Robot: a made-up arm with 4 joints. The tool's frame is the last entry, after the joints. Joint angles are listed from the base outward.
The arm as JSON. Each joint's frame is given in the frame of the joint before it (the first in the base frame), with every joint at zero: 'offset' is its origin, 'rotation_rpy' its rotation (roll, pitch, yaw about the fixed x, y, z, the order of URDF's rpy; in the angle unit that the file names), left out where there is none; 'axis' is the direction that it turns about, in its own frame. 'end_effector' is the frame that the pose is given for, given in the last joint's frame.
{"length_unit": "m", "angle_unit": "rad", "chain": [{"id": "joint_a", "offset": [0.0, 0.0, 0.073], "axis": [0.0, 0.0, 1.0]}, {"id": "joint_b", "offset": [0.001, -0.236, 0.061], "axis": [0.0, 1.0, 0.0]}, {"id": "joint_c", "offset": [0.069, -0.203, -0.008], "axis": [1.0, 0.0, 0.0]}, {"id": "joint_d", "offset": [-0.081, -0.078, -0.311], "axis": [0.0, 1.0, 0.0]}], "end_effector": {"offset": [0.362, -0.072, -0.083]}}
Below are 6 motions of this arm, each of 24 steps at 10 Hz.
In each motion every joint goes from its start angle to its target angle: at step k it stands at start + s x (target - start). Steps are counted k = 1, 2, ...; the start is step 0. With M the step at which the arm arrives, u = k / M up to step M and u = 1 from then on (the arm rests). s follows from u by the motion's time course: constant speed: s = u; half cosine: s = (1 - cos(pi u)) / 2; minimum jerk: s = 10 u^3 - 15 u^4 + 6 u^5.
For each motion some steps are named. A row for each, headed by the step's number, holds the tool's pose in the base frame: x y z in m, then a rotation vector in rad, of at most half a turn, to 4 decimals.
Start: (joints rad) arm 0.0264 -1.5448 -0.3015 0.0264
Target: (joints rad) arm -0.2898 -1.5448 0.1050 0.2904
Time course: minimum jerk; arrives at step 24
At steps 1, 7, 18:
1: 0.3771 -0.6924 0.4725 -0.2149 -1.5079 -0.2139
7: 0.3732 -0.6922 0.4677 -0.1981 -1.4691 -0.2072
18: 0.3521 -0.6697 0.4368 -0.1230 -1.2777 -0.1678

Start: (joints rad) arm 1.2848 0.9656 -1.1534 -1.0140
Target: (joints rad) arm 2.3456 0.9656 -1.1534 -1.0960
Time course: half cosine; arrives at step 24
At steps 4, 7, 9, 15, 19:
4: 0.5792 0.1121 -0.0074 -0.5602 -0.5256 2.2648
7: 0.5560 0.1894 -0.0044 -0.5264 -0.5841 2.3978
9: 0.5272 0.2538 -0.0019 -0.4929 -0.6354 2.5142
15: 0.3786 0.4362 0.0070 -0.3502 -0.8076 2.9049
19: 0.2733 0.5044 0.0119 0.2358 0.8394 -2.9067

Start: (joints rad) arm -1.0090 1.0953 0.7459 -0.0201
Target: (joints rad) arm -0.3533 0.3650 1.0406 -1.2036
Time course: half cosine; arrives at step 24
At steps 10, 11, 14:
10: -0.2255 -0.2931 -0.3051 0.8125 0.0647 -1.2398
11: -0.2023 -0.3330 -0.2840 0.7705 -0.0349 -1.2239
14: -0.1360 -0.4299 -0.2090 0.6758 -0.3388 -1.1693

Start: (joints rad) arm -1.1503 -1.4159 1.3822 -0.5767
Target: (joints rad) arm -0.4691 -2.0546 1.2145 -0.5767
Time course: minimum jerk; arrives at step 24
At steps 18, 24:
18: -0.1138 -0.3003 0.5271 0.5646 -2.2865 0.7855
24: -0.1155 -0.2998 0.5309 0.6015 -2.3223 0.8683

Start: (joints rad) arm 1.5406 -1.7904 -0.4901 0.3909
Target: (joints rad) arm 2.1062 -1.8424 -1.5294 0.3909
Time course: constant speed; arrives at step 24
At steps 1, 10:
1: 0.8375 0.3064 0.5025 0.7883 -1.1793 0.7916
10: 0.9020 0.3218 0.4657 0.7163 -1.1526 0.6063

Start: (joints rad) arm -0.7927 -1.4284 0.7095 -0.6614
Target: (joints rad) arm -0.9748 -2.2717 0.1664 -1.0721
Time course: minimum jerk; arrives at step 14
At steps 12, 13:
12: -0.5321 -0.2500 0.3615 1.2081 2.7735 -0.2568
13: -0.5367 -0.2445 0.3558 1.2158 2.7425 -0.2655

